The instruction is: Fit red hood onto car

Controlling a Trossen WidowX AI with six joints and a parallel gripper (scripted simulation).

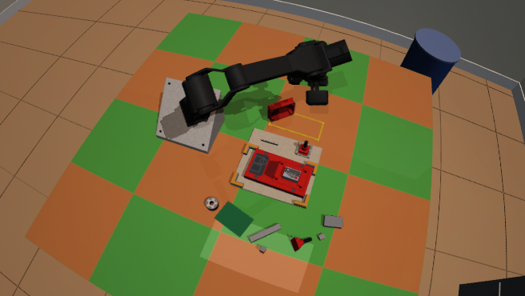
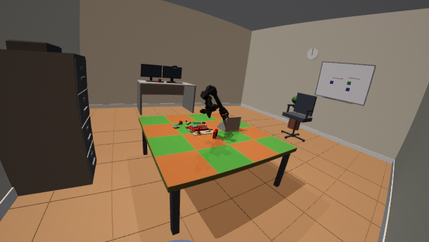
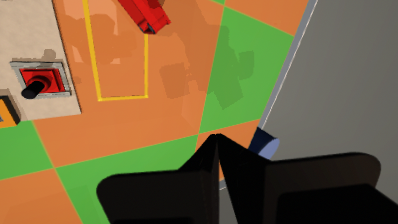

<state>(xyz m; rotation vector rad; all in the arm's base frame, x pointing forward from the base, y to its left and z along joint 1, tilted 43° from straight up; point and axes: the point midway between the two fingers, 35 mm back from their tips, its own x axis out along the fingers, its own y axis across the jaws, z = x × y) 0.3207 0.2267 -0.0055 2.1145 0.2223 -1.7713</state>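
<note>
My gripper tip is now 110 mm past the red hood, 30 mm to the left of it and 170 mm above it. From my gripper tip the other things lie so: grey engine block (10 mm ahead, 250 mm to the right, 180 mm below); grey bar (460 mm to the right, 200 mm below); dark green plate (100 mm behind, 450 mm to the right, 210 mm below).
</note>
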